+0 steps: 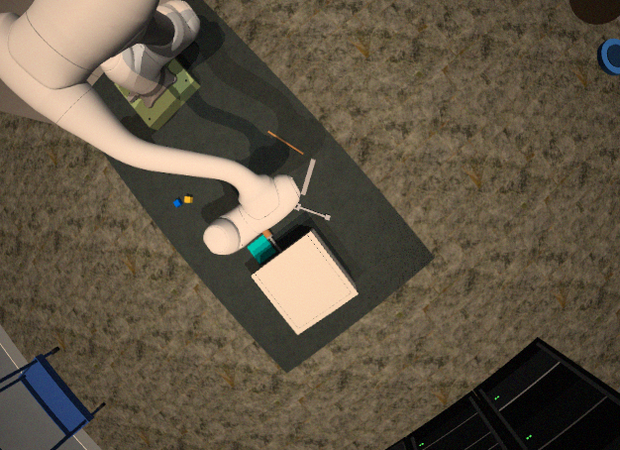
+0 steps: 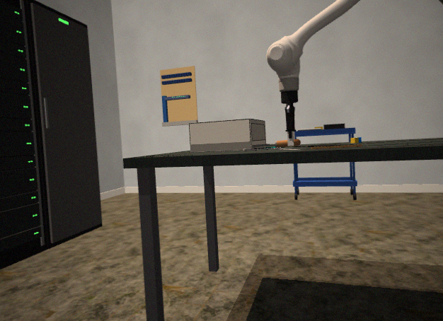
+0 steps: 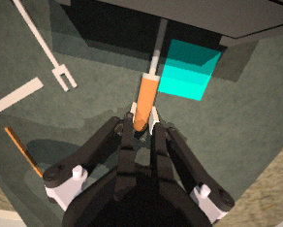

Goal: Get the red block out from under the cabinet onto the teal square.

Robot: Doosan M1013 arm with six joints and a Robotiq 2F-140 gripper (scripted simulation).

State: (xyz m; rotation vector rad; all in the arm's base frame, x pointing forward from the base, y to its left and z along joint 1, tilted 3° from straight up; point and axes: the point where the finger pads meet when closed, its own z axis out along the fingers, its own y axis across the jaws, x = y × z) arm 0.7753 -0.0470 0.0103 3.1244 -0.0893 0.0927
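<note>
My hand is 90 mm short of the teal square, 70 mm to the left of it and 40 mm above it. Also, from my hand: fork-ended tool (100 mm ahead, 190 mm to the left, 40 mm below); then red block (250 mm ahead, 50 mm to the right, 20 mm below); then long hook tool (150 mm ahead, 50 mm to the right, 30 mm below).
</note>
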